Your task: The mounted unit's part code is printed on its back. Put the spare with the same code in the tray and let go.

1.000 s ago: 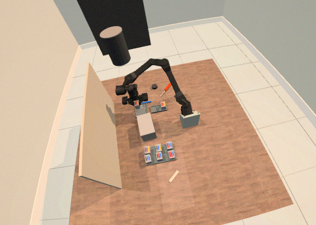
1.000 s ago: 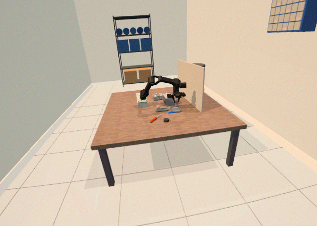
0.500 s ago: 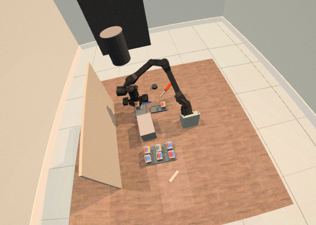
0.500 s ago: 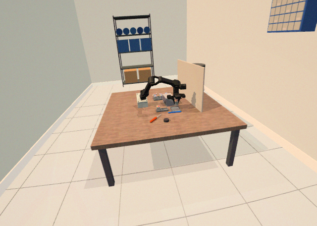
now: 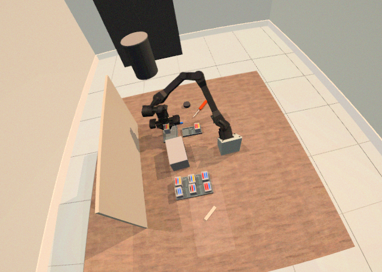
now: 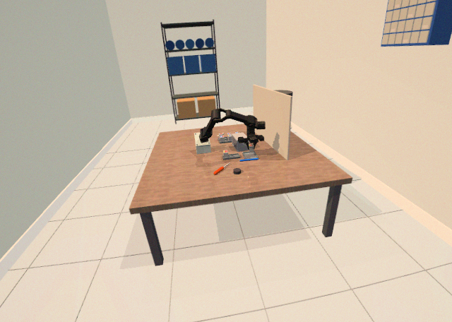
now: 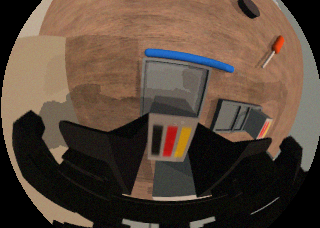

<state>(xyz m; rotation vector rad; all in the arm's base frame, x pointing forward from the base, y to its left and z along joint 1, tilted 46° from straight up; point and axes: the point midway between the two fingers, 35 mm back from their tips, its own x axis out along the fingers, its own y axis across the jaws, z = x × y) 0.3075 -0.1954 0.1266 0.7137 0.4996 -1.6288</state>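
My gripper tip is now 10 mm past the grey tray and 50 mm above it. Also, from my gripper tip: small holder (150 mm behind, 40 mm to the left, 50 mm below); then black puck (180 mm behind, 200 mm to the right, 40 mm below); then mounted unit (20 mm behind, 200 mm to the left).
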